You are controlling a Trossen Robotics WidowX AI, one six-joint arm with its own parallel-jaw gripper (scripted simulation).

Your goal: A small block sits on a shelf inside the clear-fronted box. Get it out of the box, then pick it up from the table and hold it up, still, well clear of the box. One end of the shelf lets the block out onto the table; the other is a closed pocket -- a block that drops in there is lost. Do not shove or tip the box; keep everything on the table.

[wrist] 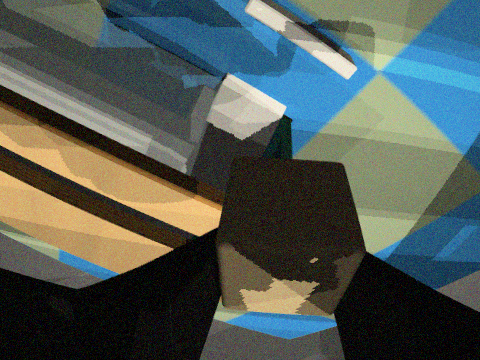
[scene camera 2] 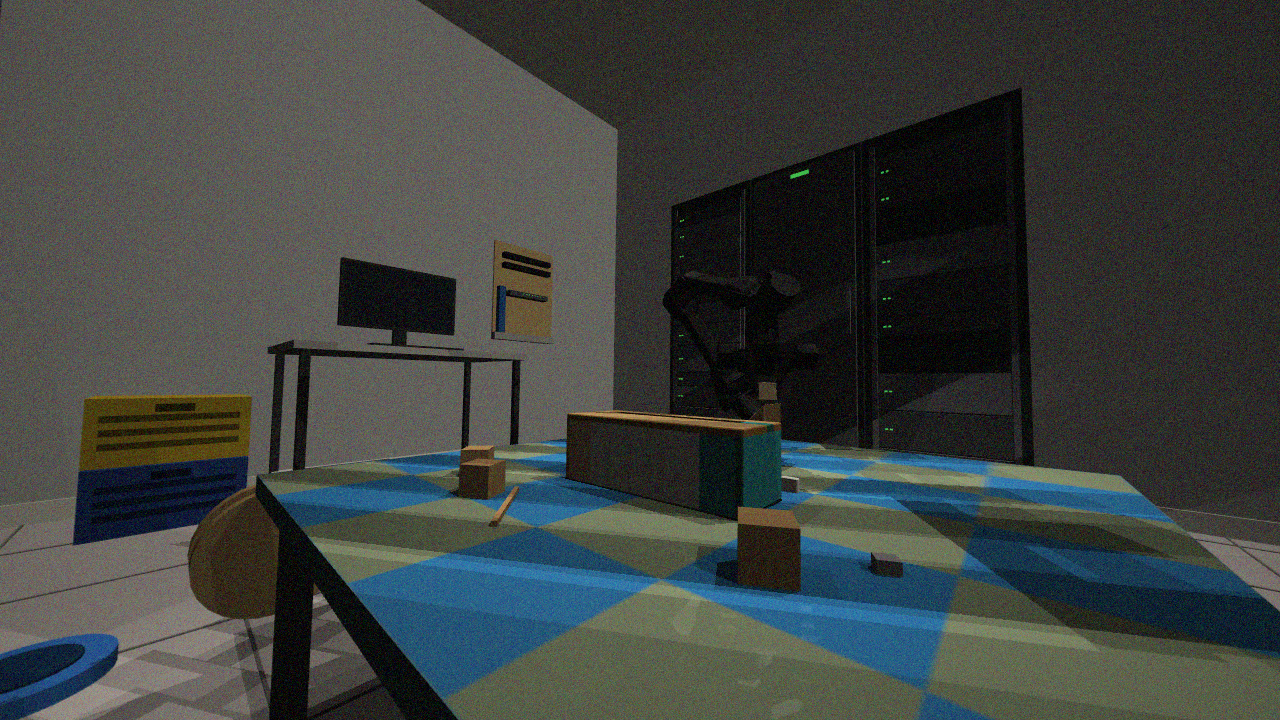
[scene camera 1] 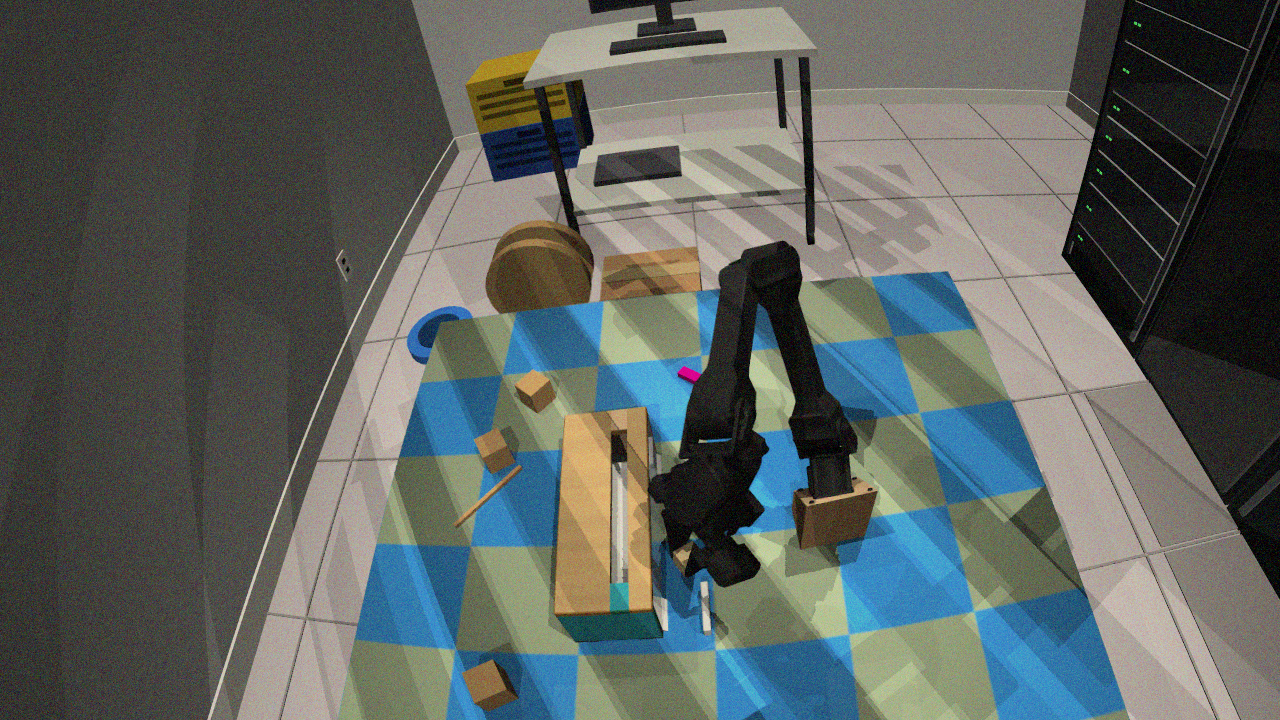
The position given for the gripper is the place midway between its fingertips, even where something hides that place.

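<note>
The gripper is visible in scene camera 1 (scene camera 1: 680, 566), and you'd find the gripper in the wrist view too (wrist: 279, 245). There's a tan block (wrist: 289, 241) here, and a long tan box as well, which appears in scene camera 1 (scene camera 1: 608, 576) and also in the wrist view (wrist: 123, 151).
</note>
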